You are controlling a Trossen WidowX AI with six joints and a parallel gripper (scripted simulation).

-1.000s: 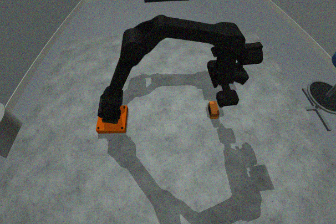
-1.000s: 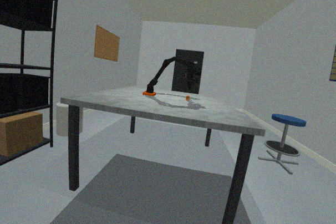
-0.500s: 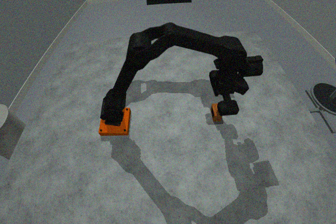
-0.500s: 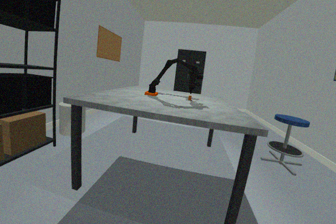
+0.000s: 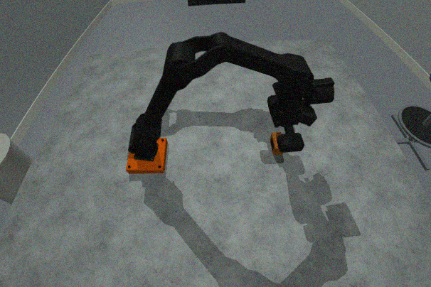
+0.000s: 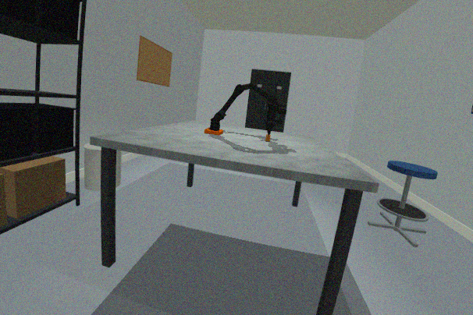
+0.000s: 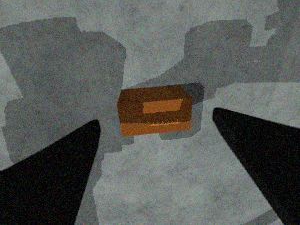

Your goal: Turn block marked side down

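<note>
My gripper tip is now 10 mm past the orange block and 30 mm above it.
</note>
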